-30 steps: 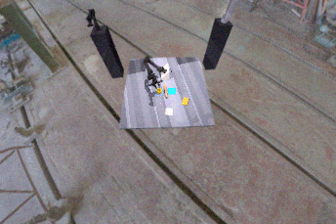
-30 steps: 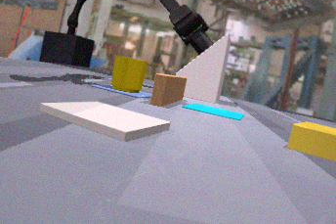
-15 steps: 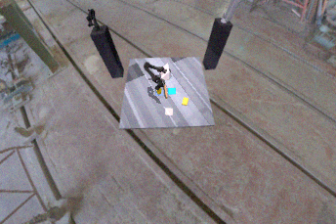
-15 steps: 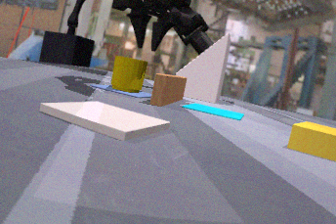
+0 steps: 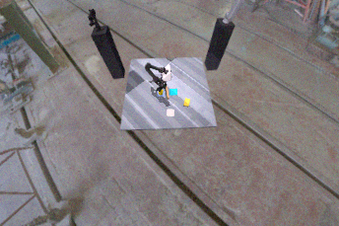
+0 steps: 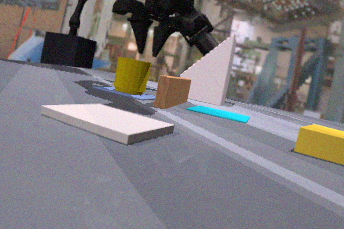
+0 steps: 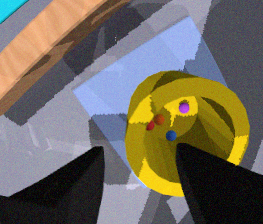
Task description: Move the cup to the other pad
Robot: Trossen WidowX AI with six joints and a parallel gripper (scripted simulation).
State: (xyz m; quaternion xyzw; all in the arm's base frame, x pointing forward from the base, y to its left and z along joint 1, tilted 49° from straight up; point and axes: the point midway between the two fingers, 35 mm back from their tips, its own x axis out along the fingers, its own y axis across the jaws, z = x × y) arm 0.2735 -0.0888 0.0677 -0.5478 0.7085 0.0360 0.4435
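My gripper tip is now 2 cm short of the yellow cup, 2 cm to the left of it and 5 cm above it. From my gripper tip the other things lie so: purple marble (3 cm ahead, 2 cm to the right, 7 cm below); brown block (2 cm ahead, 8 cm to the left, 7 cm below); pale blue pad (2 cm ahead, 2 cm to the right, 10 cm below).
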